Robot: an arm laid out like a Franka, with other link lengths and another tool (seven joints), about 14 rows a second.
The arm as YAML. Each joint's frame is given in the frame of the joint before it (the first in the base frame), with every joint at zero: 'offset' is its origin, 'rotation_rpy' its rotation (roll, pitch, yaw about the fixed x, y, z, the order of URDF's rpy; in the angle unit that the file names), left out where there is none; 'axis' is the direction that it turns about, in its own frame. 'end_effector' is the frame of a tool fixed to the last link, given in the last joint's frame.
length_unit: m
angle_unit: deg
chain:
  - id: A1
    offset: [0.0, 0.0, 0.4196]
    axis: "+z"
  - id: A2
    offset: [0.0, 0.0, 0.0]
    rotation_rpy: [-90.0, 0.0, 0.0]
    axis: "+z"
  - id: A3
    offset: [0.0, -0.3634, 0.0]
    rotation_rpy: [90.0, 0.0, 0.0]
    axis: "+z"
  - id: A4
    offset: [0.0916, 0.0, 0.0]
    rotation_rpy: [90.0, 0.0, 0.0]
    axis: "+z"
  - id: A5
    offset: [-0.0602, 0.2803, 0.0]
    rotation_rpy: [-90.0, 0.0, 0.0]
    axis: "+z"
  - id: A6
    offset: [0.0, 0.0, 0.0]
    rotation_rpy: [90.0, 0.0, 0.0]
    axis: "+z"
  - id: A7
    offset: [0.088, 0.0, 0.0]
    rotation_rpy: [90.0, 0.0, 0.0]
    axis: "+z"
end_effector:
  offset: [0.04, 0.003, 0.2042]
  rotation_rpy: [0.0, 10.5, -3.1]
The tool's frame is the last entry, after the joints.
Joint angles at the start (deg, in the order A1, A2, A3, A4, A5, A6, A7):
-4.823, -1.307, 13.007, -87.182, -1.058, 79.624, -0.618
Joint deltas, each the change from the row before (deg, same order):
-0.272, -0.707, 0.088, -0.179, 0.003, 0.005, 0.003
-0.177, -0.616, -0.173, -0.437, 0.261, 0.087, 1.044
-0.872, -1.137, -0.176, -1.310, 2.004, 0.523, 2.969
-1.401, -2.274, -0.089, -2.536, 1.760, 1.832, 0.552
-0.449, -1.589, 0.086, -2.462, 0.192, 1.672, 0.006
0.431, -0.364, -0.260, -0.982, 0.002, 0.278, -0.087
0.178, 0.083, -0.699, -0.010, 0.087, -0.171, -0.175
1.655, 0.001, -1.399, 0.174, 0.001, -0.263, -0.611
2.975, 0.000, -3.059, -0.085, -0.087, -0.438, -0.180
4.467, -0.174, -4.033, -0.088, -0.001, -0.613, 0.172
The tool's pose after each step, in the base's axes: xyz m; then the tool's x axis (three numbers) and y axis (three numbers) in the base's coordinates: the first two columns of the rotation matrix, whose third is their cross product. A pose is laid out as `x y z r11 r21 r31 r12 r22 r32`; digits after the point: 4 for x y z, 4 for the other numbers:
0.4567 0.0592 0.6525 0.9760 0.2021 0.0810 0.2011 -0.9794 0.0197
0.4538 0.0568 0.6546 0.9802 0.1786 0.0858 0.1776 -0.9839 0.0196
0.4482 0.0544 0.6554 0.9896 0.1100 0.0924 0.1110 -0.9938 -0.0061
0.4405 0.0501 0.6591 0.9903 0.0732 0.1183 0.0770 -0.9967 -0.0277
0.4347 0.0485 0.6575 0.9892 0.0653 0.1315 0.0692 -0.9973 -0.0250
0.4318 0.0496 0.6541 0.9896 0.0693 0.1257 0.0729 -0.9970 -0.0243
0.4318 0.0457 0.6532 0.9906 0.0632 0.1215 0.0671 -0.9974 -0.0279
0.4310 0.0474 0.6542 0.9896 0.0781 0.1209 0.0825 -0.9961 -0.0319
0.4291 0.0449 0.6534 0.9904 0.0798 0.1130 0.0846 -0.9957 -0.0379
0.4255 0.0459 0.6533 0.9909 0.0846 0.1047 0.0899 -0.9948 -0.0471

